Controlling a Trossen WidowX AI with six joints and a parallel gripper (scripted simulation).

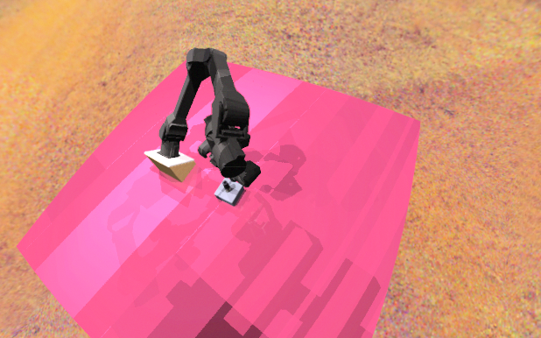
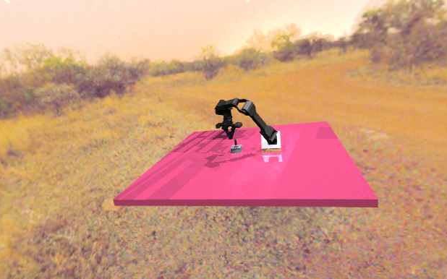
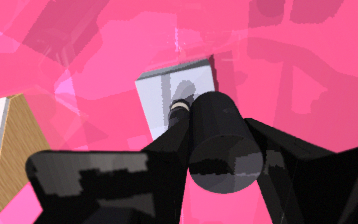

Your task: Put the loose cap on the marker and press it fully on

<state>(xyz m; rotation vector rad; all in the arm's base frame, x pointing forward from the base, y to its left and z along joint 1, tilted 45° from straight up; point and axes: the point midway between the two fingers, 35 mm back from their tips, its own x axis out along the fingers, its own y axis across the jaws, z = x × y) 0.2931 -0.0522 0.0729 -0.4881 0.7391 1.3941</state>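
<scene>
Now: the holder block 3 cm behind my gripper tip, 2 cm to the right of it and 10 cm below it. The rest, counted from my gripper tip: dark marker cap 1 cm above.
</scene>
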